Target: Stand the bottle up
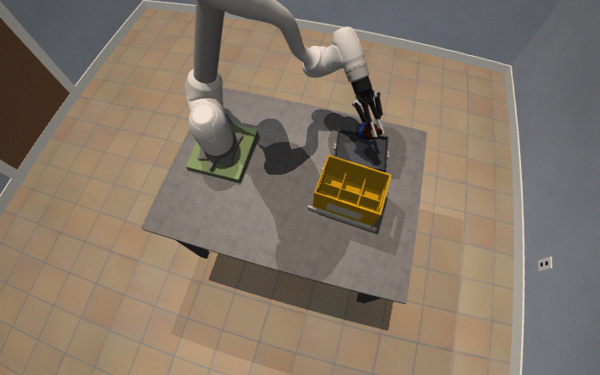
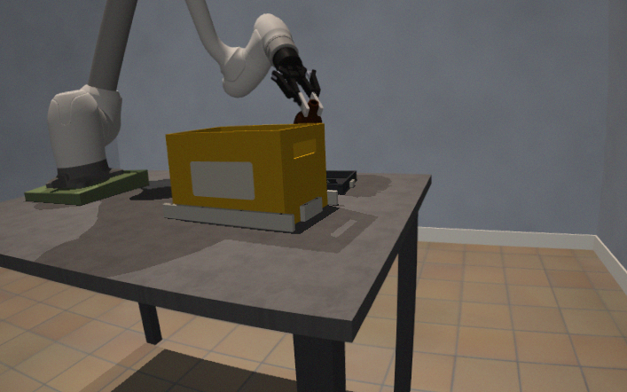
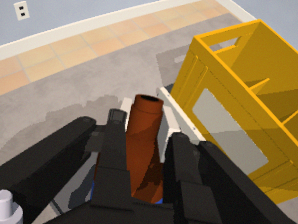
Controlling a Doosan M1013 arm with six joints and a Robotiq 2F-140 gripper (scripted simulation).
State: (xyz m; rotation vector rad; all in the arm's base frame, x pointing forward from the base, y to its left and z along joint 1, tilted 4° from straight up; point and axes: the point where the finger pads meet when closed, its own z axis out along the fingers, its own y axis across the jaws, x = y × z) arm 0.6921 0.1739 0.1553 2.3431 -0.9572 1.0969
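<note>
Now: hand 1 cm past the bottle, 2 cm to the right of it and 5 cm above it. Also, from my hand: yellow crate (4 cm behind, 26 cm to the right, 13 cm below); tray (3 cm behind, 20 cm below).
</note>
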